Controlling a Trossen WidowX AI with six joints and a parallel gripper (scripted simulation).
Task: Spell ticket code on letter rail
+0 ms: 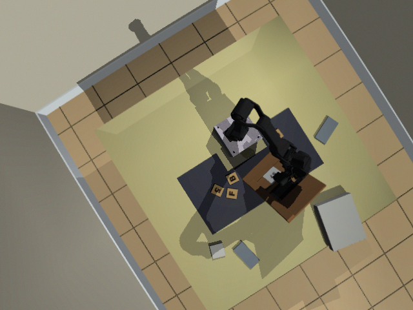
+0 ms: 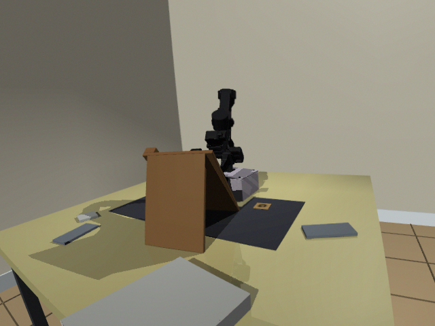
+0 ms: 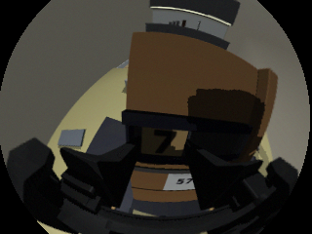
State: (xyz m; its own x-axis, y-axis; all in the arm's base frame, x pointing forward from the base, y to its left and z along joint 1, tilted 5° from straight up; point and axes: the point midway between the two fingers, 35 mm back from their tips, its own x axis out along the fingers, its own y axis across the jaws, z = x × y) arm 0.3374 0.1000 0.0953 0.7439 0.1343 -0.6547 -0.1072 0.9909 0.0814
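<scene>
Right now the white ticket is 8 cm below my gripper tip, 7 cm to the right of it and 5 cm behind it. Round my gripper tip: dark mat (18 cm below, 16 cm behind, 12 cm to the right); then small white block (57 cm to the right, 17 cm below, 12 cm ahead); then large grey box (42 cm ahead, 16 cm below, 10 cm to the left).
</scene>
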